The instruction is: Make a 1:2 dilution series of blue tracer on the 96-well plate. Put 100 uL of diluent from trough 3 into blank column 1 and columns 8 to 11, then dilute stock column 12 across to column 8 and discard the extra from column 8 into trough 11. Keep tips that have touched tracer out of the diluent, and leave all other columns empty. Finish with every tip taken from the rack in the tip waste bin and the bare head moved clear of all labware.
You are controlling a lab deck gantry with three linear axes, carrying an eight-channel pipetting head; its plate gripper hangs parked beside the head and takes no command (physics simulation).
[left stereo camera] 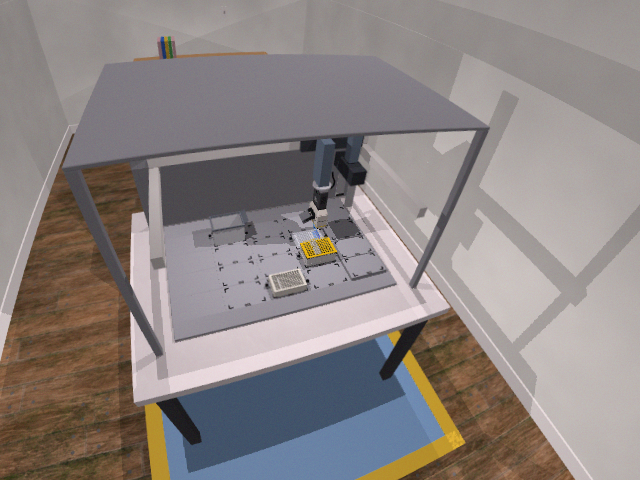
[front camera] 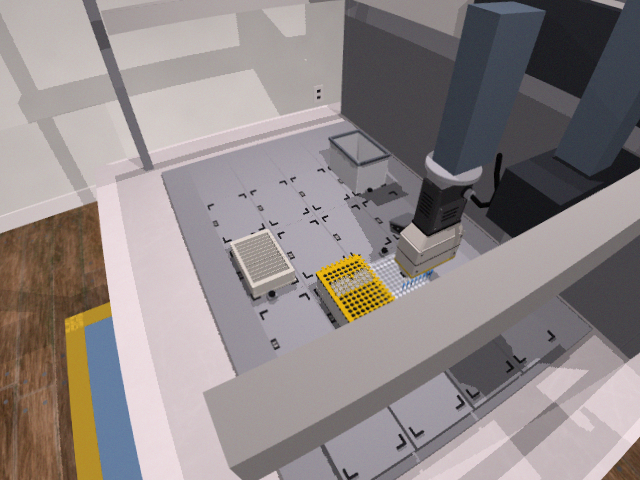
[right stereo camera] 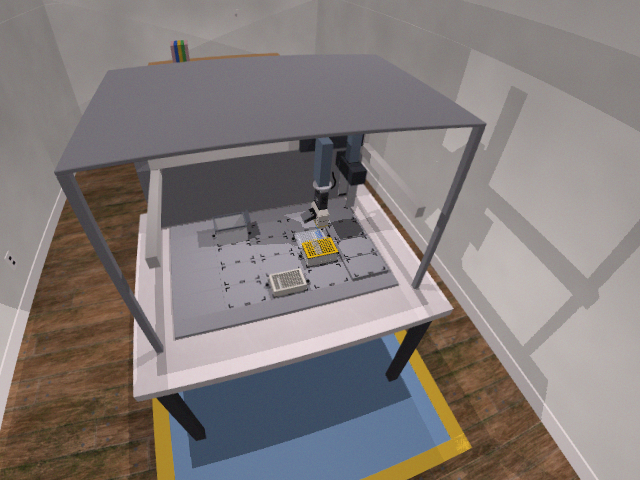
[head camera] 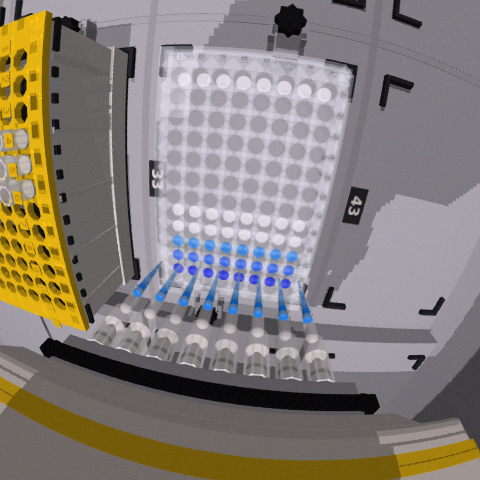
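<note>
The 96-well plate (head camera: 260,57) (front camera: 385,273) has pale liquid in columns 1, 8 and 9, light blue in 10, mid blue in 11 and dark blue in 12; columns 2 to 7 look empty. The pipetting head (front camera: 429,248) (left stereo camera: 320,218) (right stereo camera: 321,218) carries eight tips (head camera: 233,300) with light-blue liquid, over the plate's column-12 end. The tip rack (head camera: 44,100) (front camera: 336,308) beside it holds clear tips in columns 4 to 6. The trough block (front camera: 263,258) (left stereo camera: 287,281) stands nearer the front; its liquids cannot be made out. The parked plate gripper (front camera: 398,226) is too small to read.
The tip waste bin (front camera: 351,173) (left stereo camera: 227,235) (right stereo camera: 231,235) stands at the back left of the deck; its contents are hidden. A thick beige beam (front camera: 413,330) crosses the front view and hides part of the deck. Posts and a grey roof (left stereo camera: 268,98) (right stereo camera: 268,98) frame the deck.
</note>
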